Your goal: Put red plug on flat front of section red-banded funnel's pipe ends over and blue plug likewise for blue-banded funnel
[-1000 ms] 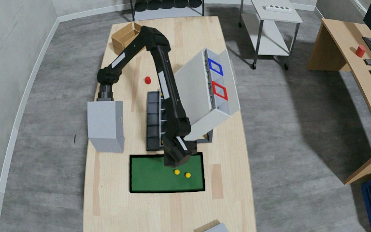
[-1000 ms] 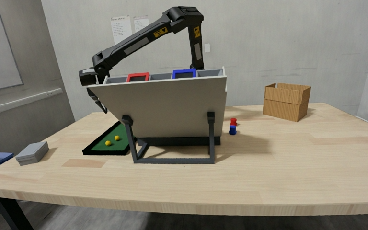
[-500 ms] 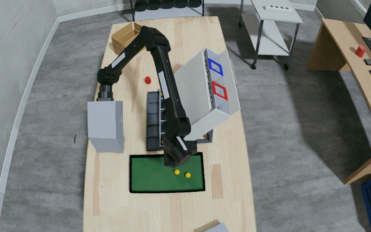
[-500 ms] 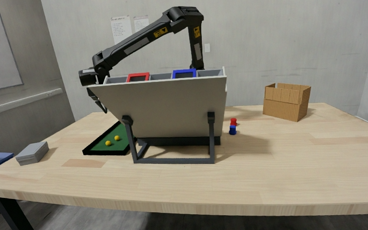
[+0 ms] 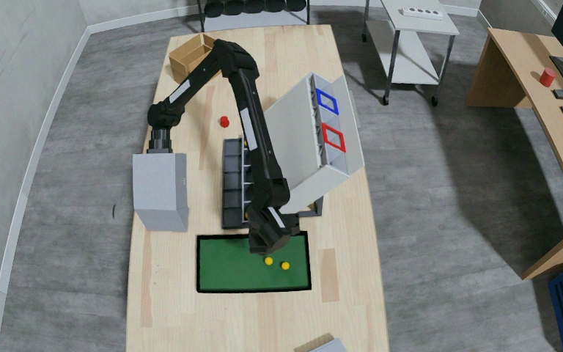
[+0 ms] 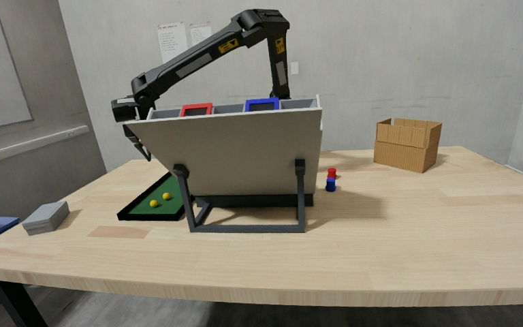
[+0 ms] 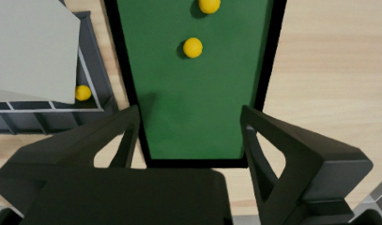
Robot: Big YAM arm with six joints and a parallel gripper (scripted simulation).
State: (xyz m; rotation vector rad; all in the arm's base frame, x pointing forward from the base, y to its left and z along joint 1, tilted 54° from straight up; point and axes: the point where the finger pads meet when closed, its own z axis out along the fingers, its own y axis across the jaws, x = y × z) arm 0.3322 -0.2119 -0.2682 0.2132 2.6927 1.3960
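Right now the green tray is 15 cm below my hand and 5 cm behind it. Round my hand: grey cover 32 cm to the left, 9 cm ahead, 5 cm above; then grey box 37 cm to the right, 15 cm ahead, 14 cm below.
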